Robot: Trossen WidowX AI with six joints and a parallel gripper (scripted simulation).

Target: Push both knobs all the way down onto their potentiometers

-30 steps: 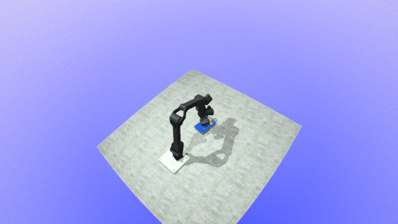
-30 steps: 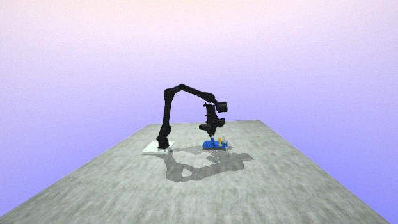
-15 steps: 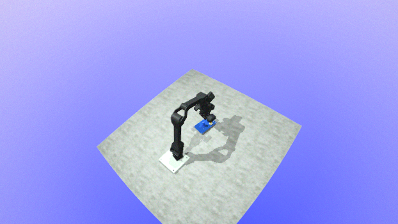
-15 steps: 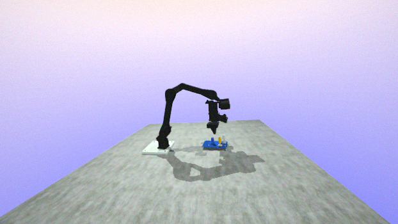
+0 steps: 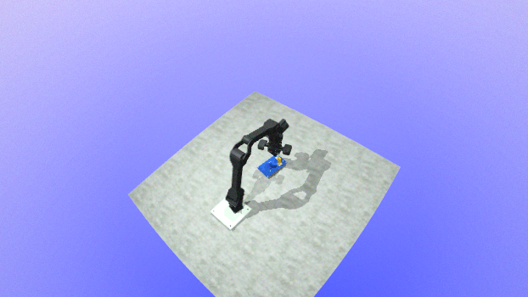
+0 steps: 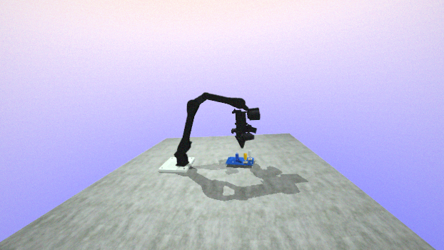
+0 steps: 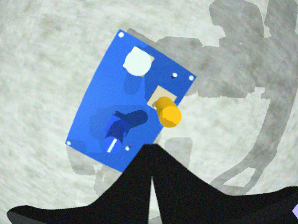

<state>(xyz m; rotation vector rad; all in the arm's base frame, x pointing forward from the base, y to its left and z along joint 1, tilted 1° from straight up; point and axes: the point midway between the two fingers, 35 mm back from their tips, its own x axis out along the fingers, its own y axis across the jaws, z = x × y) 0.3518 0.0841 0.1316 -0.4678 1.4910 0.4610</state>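
Now: the orange knob 5 cm below my gripper tip, 2 cm ahead of it and 1 cm to the right of it. From my gripper tip the other things lie so: dark blue part: 6 cm below, 4 cm behind, 1 cm to the left; then blue knob: 6 cm below, 4 cm behind, 1 cm to the left.
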